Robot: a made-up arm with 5 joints.
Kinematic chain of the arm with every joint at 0, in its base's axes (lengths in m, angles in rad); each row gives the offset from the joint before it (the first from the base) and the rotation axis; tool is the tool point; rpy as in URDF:
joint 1: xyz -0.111 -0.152 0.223 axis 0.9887 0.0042 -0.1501
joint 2: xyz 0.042 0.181 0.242 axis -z
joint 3: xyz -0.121 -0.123 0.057 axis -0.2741 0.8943 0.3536
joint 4: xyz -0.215 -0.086 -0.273 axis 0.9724 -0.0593 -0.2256
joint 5: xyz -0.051 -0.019 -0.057 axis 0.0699 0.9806 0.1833
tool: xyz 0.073 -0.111 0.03 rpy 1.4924 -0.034 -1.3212
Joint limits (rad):
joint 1: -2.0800..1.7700
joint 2: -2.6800..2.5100
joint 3: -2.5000..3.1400
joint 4: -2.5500..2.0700
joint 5: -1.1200..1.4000
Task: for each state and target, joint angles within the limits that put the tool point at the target. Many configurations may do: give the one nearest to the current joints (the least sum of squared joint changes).
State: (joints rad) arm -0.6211 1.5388 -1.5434 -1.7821 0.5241
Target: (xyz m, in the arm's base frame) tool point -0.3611 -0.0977 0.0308
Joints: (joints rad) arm -1.1775 1.3580 -0.9098 -1.3553 0.9641
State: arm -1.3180 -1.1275 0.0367 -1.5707 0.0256
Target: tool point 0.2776 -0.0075 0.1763
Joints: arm -1.4208 -1.8416 -0.0674 -1.0663 0.3835
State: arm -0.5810 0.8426 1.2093 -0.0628 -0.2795
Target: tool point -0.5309 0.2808 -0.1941
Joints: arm -1.0648 1.7273 0.6630 0.0355 -0.1824
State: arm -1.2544 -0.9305 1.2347 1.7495 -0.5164
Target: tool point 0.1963 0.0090 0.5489
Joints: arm -1.5546 -1.4328 0.7047 1.8244 -0.2985
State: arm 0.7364 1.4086 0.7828 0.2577 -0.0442
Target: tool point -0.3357 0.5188 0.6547
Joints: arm 0.2116 1.9437 1.0333 0.5518 -0.1105
